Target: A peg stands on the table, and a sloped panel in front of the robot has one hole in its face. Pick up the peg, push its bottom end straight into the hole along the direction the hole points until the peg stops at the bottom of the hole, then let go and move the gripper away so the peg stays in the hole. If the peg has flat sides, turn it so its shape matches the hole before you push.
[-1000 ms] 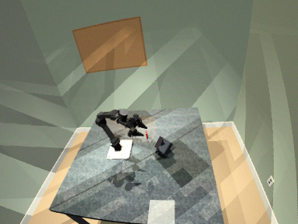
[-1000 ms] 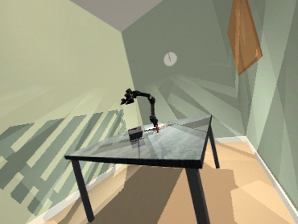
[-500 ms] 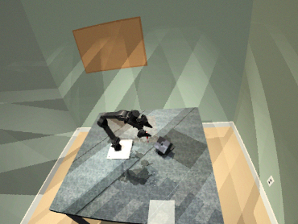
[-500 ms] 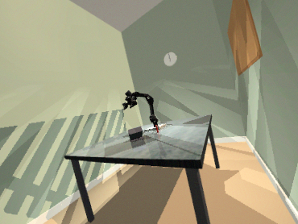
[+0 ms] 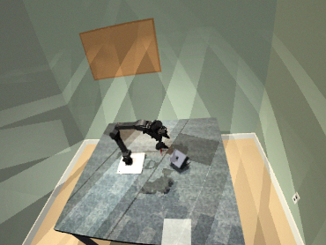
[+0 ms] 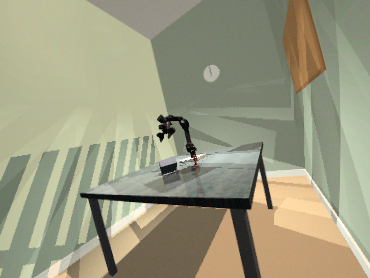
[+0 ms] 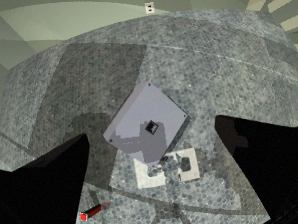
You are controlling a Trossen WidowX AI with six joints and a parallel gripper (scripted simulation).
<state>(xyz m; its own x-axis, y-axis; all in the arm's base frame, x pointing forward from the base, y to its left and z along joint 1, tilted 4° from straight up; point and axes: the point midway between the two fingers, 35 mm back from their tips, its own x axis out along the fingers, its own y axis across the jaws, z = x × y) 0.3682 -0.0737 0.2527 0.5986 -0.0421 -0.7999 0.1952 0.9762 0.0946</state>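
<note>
My gripper tip is now 8 cm past the red peg, 20 cm to the right of it and 20 cm above it. The rest, counted from my gripper tip: panel: 6 cm ahead, 1 cm to the left, 20 cm below.
</note>
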